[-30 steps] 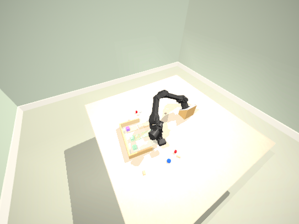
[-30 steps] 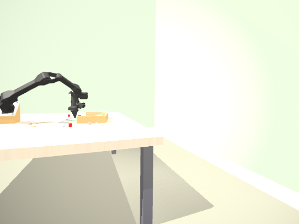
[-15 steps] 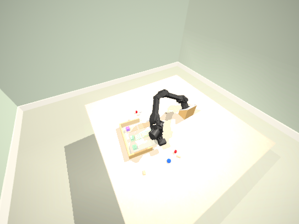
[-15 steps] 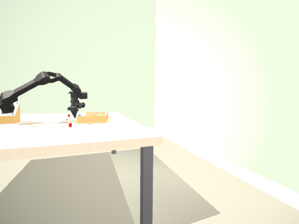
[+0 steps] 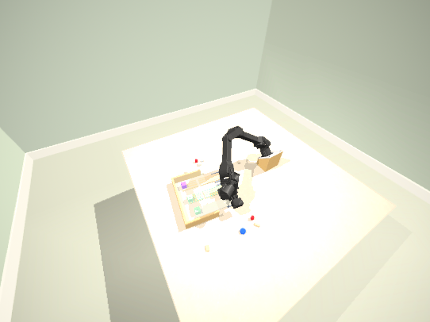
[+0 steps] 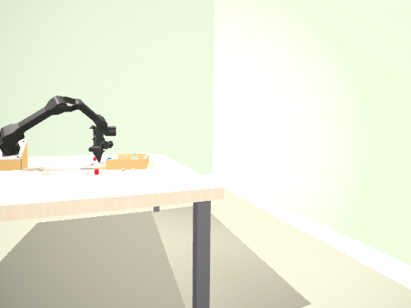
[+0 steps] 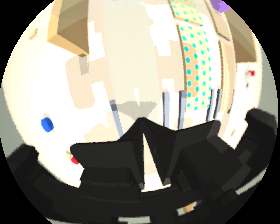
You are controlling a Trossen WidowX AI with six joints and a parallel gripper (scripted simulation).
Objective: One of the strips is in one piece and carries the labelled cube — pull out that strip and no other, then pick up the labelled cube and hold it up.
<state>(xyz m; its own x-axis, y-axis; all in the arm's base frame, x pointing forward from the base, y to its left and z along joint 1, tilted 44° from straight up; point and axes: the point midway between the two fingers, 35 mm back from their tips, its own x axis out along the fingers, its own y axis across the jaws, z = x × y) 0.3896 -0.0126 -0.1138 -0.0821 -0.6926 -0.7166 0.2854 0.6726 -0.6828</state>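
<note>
My gripper tip is 110 mm to the left of the teal-dotted strip and 40 mm short of it.
</note>
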